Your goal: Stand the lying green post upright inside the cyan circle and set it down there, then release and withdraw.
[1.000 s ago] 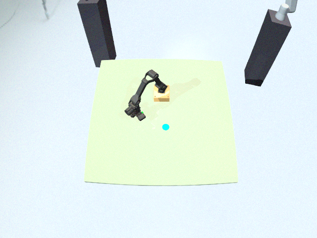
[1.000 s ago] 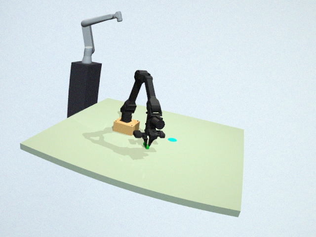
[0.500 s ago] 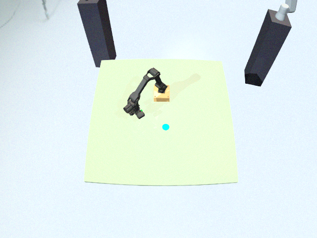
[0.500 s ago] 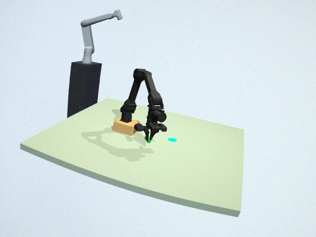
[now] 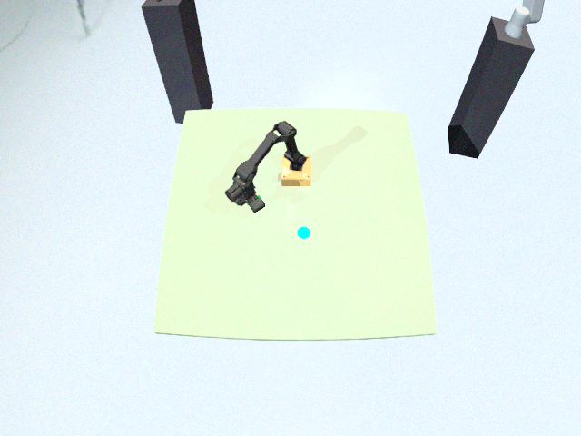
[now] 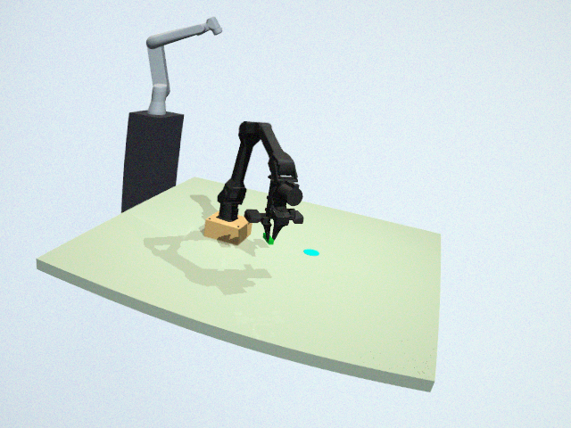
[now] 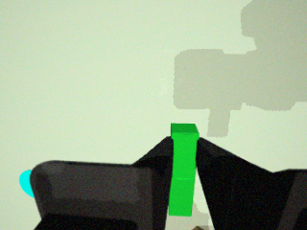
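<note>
Right now the cyan circle is 26 cm to the left of my gripper tip, 11 cm below it and 6 cm ahead of it. Round my gripper tip: green post 2 cm to the left, 2 cm behind.
</note>
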